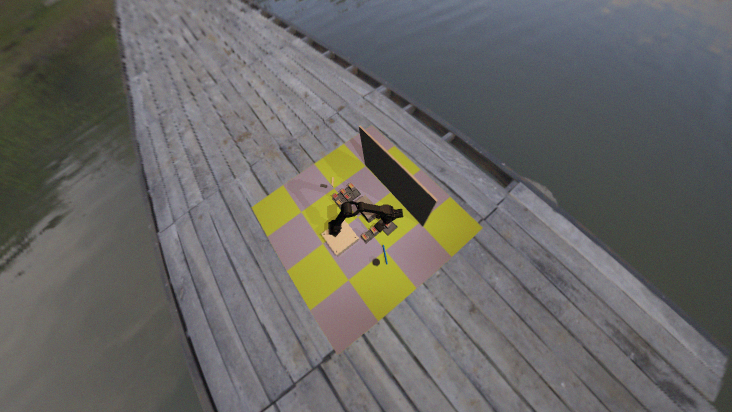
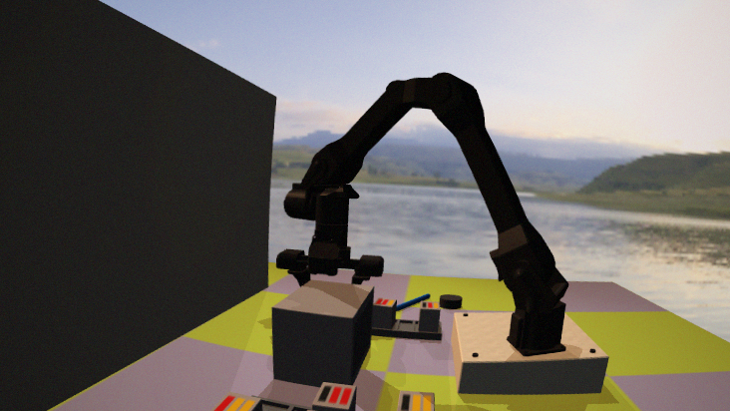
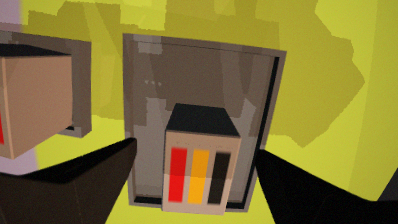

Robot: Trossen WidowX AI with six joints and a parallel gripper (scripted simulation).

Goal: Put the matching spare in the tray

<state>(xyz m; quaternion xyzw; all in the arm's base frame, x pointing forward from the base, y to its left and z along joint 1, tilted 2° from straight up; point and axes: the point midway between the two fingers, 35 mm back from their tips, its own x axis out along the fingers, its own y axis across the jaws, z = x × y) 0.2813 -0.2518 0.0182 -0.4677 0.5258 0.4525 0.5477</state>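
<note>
Now: the tan spare 10 mm above my gripper tip. From my gripper tip the other things lie so: mounted unit 190 mm to the left, 30 mm above; then dark tray 20 mm below; then blue pen 180 mm behind, 120 mm to the right, 20 mm below.
</note>
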